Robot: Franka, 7 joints.
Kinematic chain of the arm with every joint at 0, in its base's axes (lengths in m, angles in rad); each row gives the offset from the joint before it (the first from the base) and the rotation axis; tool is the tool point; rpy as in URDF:
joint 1: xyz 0 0 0.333 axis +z
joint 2: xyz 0 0 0 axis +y
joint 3: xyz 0 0 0.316 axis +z
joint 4: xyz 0.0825 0 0 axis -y
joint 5: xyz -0.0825 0 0.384 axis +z
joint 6: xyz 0 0 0 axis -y
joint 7: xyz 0.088 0 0 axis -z
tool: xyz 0 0 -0.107 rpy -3.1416 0 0
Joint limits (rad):
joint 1: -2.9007..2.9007
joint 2: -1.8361..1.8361
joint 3: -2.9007..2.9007
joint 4: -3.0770..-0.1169
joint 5: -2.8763..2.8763
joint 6: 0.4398..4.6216
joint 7: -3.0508..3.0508
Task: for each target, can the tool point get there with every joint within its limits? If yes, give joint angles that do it. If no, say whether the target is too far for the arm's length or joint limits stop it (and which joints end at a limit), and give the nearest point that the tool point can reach.
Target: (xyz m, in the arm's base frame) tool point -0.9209 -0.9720 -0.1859
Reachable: no: too far | nearest point -0.5502 -0.5807 0.0230 | short by 0.578 m
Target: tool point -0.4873 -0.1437 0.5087
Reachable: yes | joints 2.1558 1.1669 2.0468 -2.1546 1.2442 3.9726 0.0072
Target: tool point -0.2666 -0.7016 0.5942
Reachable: yes | joints -1.1911 1.2593 -1.7455 -1.0698 0.2831 2.1867 -0.4321
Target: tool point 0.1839 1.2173 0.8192
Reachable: no: too far | nearest point 0.1192 0.7890 0.6481 | short by 0.466 m
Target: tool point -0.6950 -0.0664 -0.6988
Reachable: no: too far | nearest point -0.5075 -0.0625 -0.3079 | short by 0.434 m
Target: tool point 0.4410 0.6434 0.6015
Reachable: yes | joints 0.6277 1.4495 1.9911 -0.5370 -2.3164 3.0284 0.3355
